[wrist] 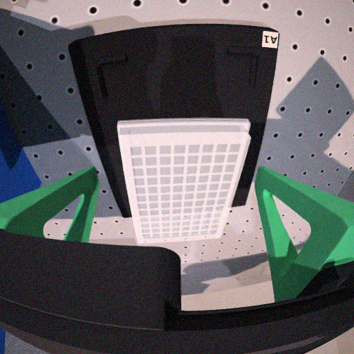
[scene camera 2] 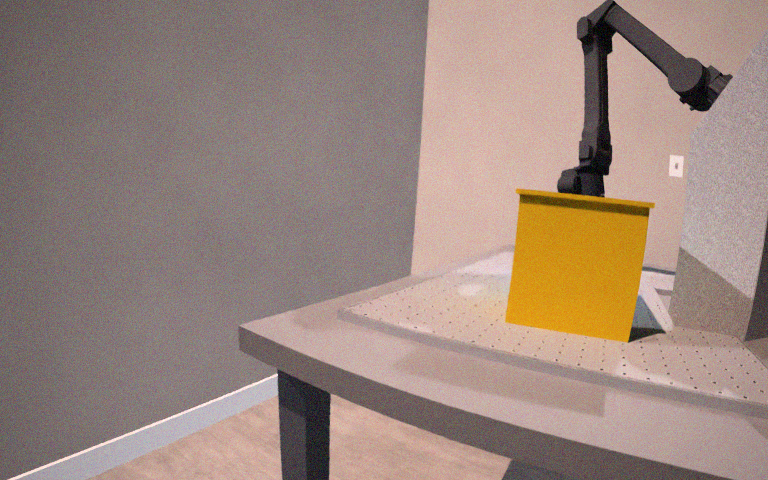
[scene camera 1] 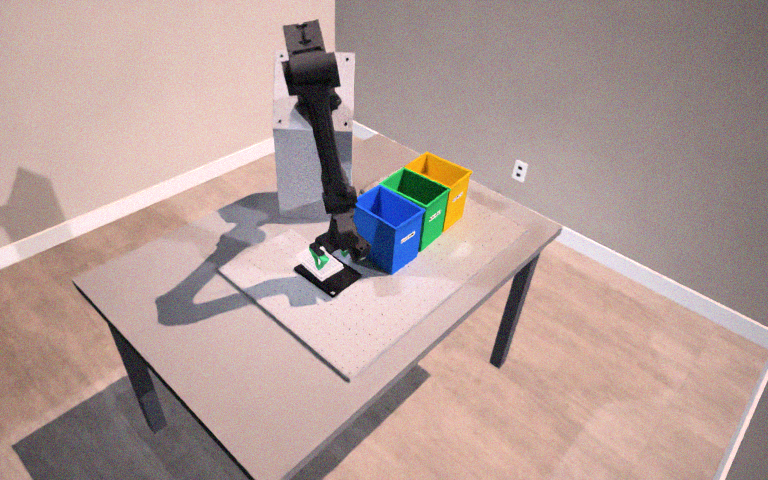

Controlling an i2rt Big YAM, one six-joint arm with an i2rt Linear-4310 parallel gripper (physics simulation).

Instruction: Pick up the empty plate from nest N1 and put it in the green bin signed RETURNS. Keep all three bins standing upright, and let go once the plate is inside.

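Places are measured from the arm's base along level axes (x right, y ahead, z up), in centimetres.
Pixels of known places: gripper, between the fingertips: (scene camera 1: 330, 262); arm's base, origin of its link: (scene camera 2: 746, 112).
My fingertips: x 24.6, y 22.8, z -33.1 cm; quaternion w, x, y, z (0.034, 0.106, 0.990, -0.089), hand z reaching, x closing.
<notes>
For each thing: its top centre in the pictures, then the offset to it from my fingertips. "spot": a spot on its surface instead. Level surfaces: height alone.
- white gridded plate, a spot on its surface: (scene camera 1: 333, 272) spot: dx +0.9, dy +1.6, dz -2.5 cm
- black nest, centre of its top: (scene camera 1: 327, 270) dx +0.5, dy -0.7, dz -3.1 cm
- green bin, a spot on its surface: (scene camera 1: 431, 229) spot: dx -29.1, dy +17.3, dz +1.7 cm
- blue bin, centre of its top: (scene camera 1: 387, 205) dx -17.4, dy +7.6, dz +13.4 cm
- yellow bin, centre of its top: (scene camera 2: 583, 196) (scene camera 1: 438, 169) dx -44.0, dy +10.2, dz +13.4 cm
- perforated board, height of its surface: dz -4.6 cm
The white gridded plate (scene camera 1: 333, 272) (wrist: 182, 187) lies over part of the black nest (scene camera 1: 338, 284) (wrist: 182, 75), and one end reaches past the nest's edge in the wrist view. Whether it sits level is unclear. A small corner label on the nest reads A1. My gripper (scene camera 1: 332, 259) (wrist: 176, 175) is open, with its green fingers on either side of the plate and a gap on both sides in the wrist view. The green bin (scene camera 1: 431, 229) stands upright between the other two bins, with a small white sign too blurred to read. In scene camera 2, the plate and green bin do not show.
The blue bin (scene camera 1: 403, 255) stands upright close beside my gripper, on the near side of the green bin. The yellow bin (scene camera 1: 457, 210) (scene camera 2: 577, 268) stands upright on the far side. All rest on a perforated board (scene camera 1: 362, 333) (scene camera 2: 419, 316). The arm's grey pedestal (scene camera 1: 303, 169) stands behind.
</notes>
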